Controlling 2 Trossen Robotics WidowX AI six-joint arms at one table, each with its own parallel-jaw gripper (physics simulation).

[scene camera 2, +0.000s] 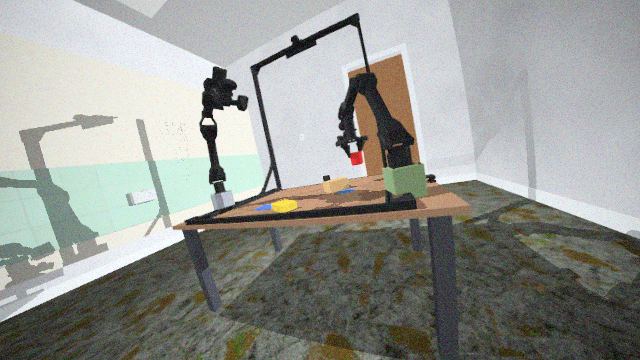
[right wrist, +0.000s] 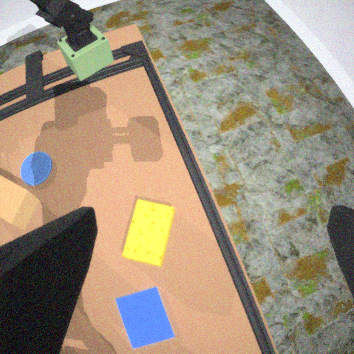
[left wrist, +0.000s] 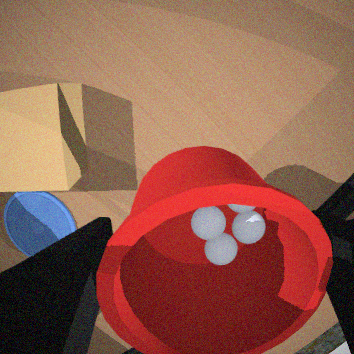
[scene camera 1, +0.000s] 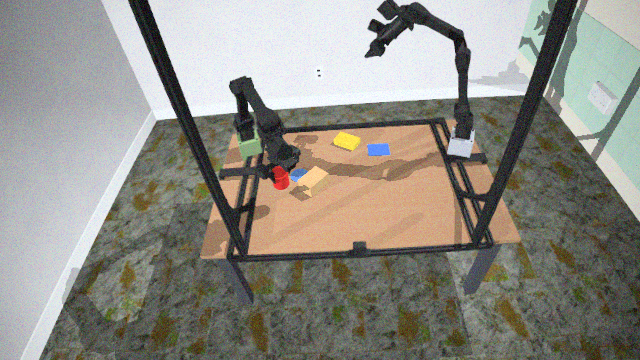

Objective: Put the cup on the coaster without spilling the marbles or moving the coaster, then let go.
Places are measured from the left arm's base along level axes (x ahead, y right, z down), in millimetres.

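Pixels of known places: left gripper, fingertip midpoint: [scene camera 2: 354,156] [left wrist: 212,226] [scene camera 1: 281,178]; right gripper, fingertip midpoint: [scene camera 2: 234,109] [right wrist: 217,219] [scene camera 1: 367,52]; left arm's base, link origin: [scene camera 2: 401,165] [right wrist: 80,39] [scene camera 1: 247,136]; right arm's base, link origin: [scene camera 2: 220,192] [scene camera 1: 462,134].
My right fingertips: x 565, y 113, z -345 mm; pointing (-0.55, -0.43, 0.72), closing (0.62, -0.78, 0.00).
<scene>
For each thing: its top centre in the pictures, then the offset to it from my right fingertips. "spot": a spot on its surface instead.
- red cup, top centre: [left wrist: 220,299] [scene camera 1: 278,172] [scene camera 2: 355,152] dz +266, dx -482, dy +270 mm
- round blue coaster, top centre: [left wrist: 37,227] [right wrist: 34,167] [scene camera 1: 299,174] [scene camera 2: 345,190] dz +441, dx -385, dy +137 mm
- tan block, top centre: [scene camera 1: 313,176] [scene camera 2: 334,179] dz +388, dx -343, dy +224 mm
- yellow sponge, top centre: [right wrist: 147,231] [scene camera 2: 283,202] [scene camera 1: 346,138] dz +414, dx -111, dy +12 mm
- flat blue square, surface spot: [right wrist: 145,317] [scene camera 1: 378,148] [scene camera 2: 266,206] spot: dz +440, dx +11, dy +113 mm
The red cup [scene camera 1: 281,181] [scene camera 2: 356,158] [left wrist: 200,170] is held above the table, roughly upright, with several pale grey marbles [left wrist: 221,248] inside. My left gripper [scene camera 2: 354,149] [left wrist: 212,226] is shut on the cup near its rim, one finger on each side. The round blue coaster [scene camera 1: 299,174] [scene camera 2: 346,191] [left wrist: 40,222] [right wrist: 36,168] lies flat on the table, to the right of the cup in scene camera 1 and left of it in the left wrist view. The cup is not over it. My right gripper [right wrist: 217,219] is open and empty, high above the table.
A tan block [scene camera 1: 313,181] [scene camera 2: 335,185] [left wrist: 30,145] [right wrist: 17,202] stands close beside the coaster. A yellow sponge [scene camera 1: 346,141] [scene camera 2: 284,205] [right wrist: 149,232] and a flat blue square [scene camera 1: 378,149] [scene camera 2: 264,207] [right wrist: 145,317] lie farther off. Black frame rails [scene camera 1: 360,124] run along the table's edges.
</scene>
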